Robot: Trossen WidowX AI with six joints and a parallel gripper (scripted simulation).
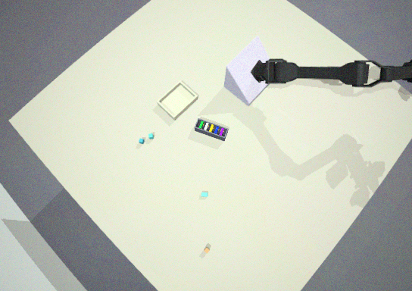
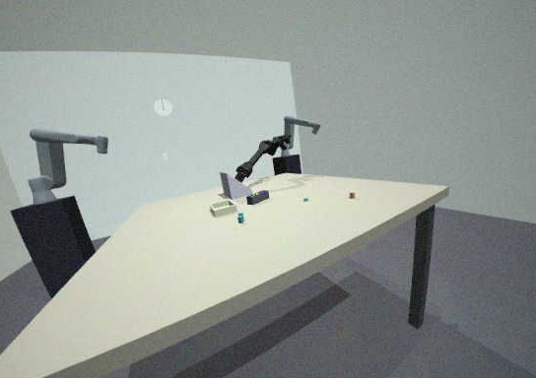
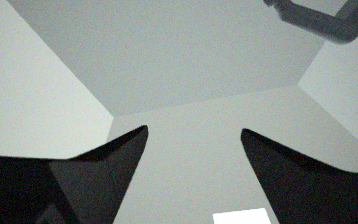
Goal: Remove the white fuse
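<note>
Now: gripper tip 740 mm short of the pale cyan piece, 590 mm to the left of it and 360 mm above it. Also, from my gripper tip: white fuse (530 mm ahead, 740 mm to the right, 340 mm below); orange piece (900 mm ahead, 470 mm to the right, 350 mm below); cream tray (500 mm ahead, 900 mm to the right, 360 mm below).
</note>
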